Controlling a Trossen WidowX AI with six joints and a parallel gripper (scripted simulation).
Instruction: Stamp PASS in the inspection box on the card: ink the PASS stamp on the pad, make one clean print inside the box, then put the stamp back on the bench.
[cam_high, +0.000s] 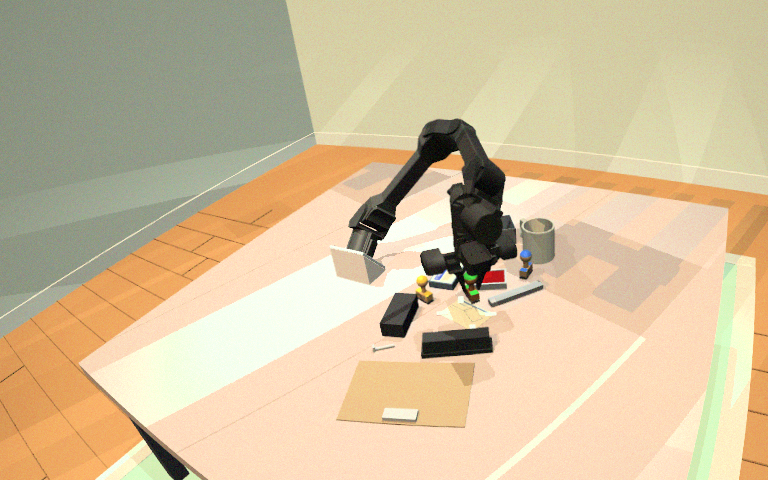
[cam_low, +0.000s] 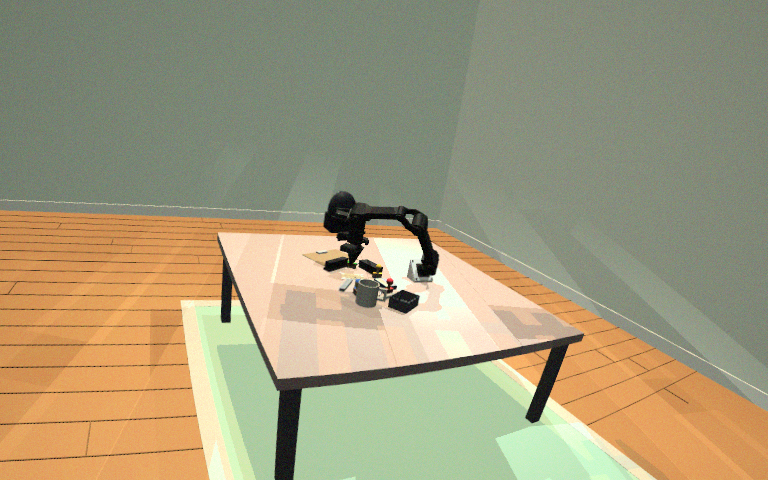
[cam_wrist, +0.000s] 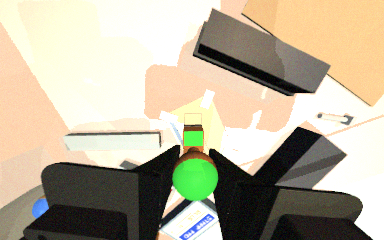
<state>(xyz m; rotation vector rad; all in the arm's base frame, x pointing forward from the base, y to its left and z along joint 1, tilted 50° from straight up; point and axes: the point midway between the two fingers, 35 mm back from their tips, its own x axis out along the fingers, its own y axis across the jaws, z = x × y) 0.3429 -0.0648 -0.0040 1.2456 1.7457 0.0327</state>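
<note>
My gripper tip is now 20 mm short of the black bar, 110 mm to the left of it and 50 mm above it. The rest, counted from my gripper tip: green-knobbed stamp right at my gripper tip; grey bar 60 mm ahead, 100 mm to the left, 60 mm below; cream card 20 mm behind, 70 mm below.
</note>
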